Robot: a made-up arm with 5 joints. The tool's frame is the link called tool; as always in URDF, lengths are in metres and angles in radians. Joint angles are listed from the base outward.
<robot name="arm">
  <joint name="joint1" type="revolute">
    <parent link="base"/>
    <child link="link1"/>
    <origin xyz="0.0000 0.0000 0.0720" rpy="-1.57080 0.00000 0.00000"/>
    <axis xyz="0 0 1"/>
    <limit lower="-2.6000" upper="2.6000"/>
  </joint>
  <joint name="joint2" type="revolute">
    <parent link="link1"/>
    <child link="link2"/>
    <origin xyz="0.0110 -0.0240 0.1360" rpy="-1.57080 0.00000 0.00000"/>
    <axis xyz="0 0 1"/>
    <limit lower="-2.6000" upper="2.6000"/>
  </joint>
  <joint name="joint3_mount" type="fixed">
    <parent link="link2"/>
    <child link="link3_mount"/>
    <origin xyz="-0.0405 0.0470 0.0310" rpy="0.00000 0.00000 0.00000"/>
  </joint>
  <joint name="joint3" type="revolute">
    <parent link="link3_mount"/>
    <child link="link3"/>
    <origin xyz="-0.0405 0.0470 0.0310" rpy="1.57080 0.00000 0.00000"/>
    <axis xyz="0 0 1"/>
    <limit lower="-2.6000" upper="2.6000"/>
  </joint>
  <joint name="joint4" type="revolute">
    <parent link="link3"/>
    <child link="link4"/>
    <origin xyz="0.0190 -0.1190 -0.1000" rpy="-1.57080 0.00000 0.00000"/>
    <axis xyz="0 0 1"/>
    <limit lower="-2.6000" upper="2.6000"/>
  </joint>
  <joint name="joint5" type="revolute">
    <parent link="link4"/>
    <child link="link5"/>
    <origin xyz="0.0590 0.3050 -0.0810" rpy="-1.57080 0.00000 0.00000"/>
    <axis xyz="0 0 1"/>
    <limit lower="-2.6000" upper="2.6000"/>
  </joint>
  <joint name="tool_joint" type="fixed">
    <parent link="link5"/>
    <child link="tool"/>
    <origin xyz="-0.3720 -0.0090 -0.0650" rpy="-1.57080 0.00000 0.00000"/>
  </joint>
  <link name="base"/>
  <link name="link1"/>
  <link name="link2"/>
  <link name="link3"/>
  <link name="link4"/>
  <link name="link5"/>
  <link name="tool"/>
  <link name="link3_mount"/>
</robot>
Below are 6 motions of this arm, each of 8 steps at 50 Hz.
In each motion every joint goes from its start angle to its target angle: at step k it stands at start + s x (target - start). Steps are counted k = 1, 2, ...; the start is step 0. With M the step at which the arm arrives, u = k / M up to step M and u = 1 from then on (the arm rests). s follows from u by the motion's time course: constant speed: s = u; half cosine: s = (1 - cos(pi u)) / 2; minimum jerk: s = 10 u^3 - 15 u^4 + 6 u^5.
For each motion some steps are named. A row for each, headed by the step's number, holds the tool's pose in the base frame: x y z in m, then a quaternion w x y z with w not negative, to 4 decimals.
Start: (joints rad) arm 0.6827 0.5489 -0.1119 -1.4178 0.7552
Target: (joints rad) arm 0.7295 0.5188 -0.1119 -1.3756 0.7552
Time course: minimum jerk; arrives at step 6
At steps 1, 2, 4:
1: -0.1150 -0.3122 0.0702 0.9041 0.2419 -0.0631 0.3465
2: -0.1151 -0.3131 0.0710 0.9048 0.2429 -0.0597 0.3447
4: -0.1153 -0.3160 0.0734 0.9070 0.2459 -0.0484 0.3386

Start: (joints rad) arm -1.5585 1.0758 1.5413 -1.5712 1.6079
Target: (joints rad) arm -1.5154 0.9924 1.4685 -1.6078 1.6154
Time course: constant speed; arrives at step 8
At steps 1, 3, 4, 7, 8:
1: 0.2994 0.2944 -0.1365 0.1646 0.6765 -0.6990 0.1631
3: 0.2993 0.2872 -0.1381 0.1699 0.6706 -0.7015 0.1712
4: 0.2992 0.2836 -0.1388 0.1726 0.6676 -0.7027 0.1753
7: 0.2987 0.2730 -0.1407 0.1804 0.6589 -0.7056 0.1880
8: 0.2985 0.2696 -0.1412 0.1830 0.6561 -0.7065 0.1923

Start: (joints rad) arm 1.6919 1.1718 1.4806 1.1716 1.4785
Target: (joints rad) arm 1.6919 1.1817 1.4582 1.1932 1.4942
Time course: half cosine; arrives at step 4
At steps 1, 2, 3, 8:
1: 0.1800 0.2609 0.4398 0.2132 -0.6818 0.6997 0.0111
2: 0.1788 0.2636 0.4404 0.2127 -0.6858 0.6959 0.0145
3: 0.1775 0.2662 0.4409 0.2121 -0.6898 0.6920 0.0178
8: 0.1769 0.2673 0.4412 0.2118 -0.6914 0.6905 0.0192

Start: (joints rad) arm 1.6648 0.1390 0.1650 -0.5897 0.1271
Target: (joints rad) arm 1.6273 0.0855 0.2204 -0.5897 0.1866
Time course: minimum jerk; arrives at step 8
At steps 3, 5, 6, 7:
3: 0.1338 -0.4047 0.2773 0.6476 0.1993 0.7258 0.1183
5: 0.1213 -0.4094 0.2637 0.6523 0.2108 0.7178 0.1219
6: 0.1166 -0.4110 0.2584 0.6540 0.2151 0.7148 0.1232
7: 0.1142 -0.4118 0.2557 0.6548 0.2173 0.7132 0.1239

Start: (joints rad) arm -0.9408 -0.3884 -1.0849 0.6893 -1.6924
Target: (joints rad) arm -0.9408 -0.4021 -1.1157 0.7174 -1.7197
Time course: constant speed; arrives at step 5
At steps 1, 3, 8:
1: -0.3681 -0.5056 -0.1411 0.9494 0.1920 -0.1005 0.2275
3: -0.3615 -0.5101 -0.1431 0.9474 0.1942 -0.0987 0.2343
8: -0.3547 -0.5147 -0.1450 0.9454 0.1963 -0.0969 0.2413

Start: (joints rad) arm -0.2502 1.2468 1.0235 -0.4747 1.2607
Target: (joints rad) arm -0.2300 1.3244 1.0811 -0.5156 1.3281
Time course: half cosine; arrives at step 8
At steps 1, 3, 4, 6, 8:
1: -0.3863 0.1616 -0.2283 0.8059 0.1664 -0.3218 -0.4683
3: -0.3821 0.1722 -0.2317 0.7989 0.1685 -0.3246 -0.4776
4: -0.3789 0.1797 -0.2340 0.7938 0.1699 -0.3266 -0.4841
6: -0.3727 0.1936 -0.2382 0.7841 0.1723 -0.3304 -0.4964
8: -0.3699 0.1994 -0.2399 0.7800 0.1732 -0.3320 -0.5014

